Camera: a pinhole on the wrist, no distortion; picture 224 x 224 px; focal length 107.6 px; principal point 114.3 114.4 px. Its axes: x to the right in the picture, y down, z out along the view. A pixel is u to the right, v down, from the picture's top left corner.
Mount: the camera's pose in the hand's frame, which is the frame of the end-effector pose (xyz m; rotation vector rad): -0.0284 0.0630 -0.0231 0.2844 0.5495 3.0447
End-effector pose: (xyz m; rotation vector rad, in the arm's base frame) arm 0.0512 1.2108 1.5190 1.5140 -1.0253 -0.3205
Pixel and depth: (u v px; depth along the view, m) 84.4 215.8 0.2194
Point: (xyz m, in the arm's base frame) -0.0543 0.9920 1.4318
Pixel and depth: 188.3 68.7 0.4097
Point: -0.4812 1.1972 1.7043
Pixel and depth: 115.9 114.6 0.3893
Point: -0.2470 0.9817 1.6280
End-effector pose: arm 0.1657 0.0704 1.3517 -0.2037 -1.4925 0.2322
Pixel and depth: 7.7 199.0 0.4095
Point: -0.1978 0.0703 1.8407
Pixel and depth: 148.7 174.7 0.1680
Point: -0.0119 0.0896 1.3056
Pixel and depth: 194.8 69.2 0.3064
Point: -0.1082 0.3058 1.0968
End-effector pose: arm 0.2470 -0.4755 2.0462 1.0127 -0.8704 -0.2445
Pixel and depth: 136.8 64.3 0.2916
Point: 0.0130 -0.4320 2.3194
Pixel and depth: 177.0 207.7 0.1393
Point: 0.0744 -0.5312 2.0440
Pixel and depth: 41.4 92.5 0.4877
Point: 0.1933 -0.7410 2.5742
